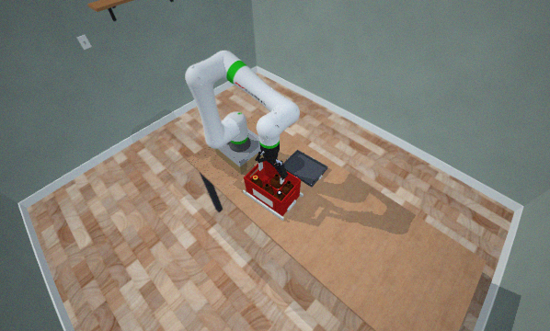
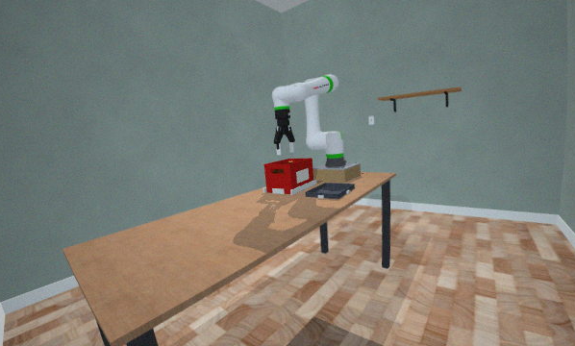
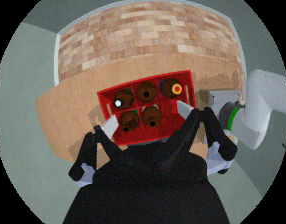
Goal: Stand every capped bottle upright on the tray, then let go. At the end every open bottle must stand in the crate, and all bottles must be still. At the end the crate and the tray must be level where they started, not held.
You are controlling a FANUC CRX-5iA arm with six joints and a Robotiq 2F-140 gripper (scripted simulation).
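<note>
My hand is 15 cm above the capped brown bottle, 10 cm past it and 2 cm to the left of it. The rest, counted from my hand: crate (15 cm below, 1 cm to the left, 1 cm behind); dark tray (30 cm to the left, 22 cm below, 6 cm ahead).
</note>
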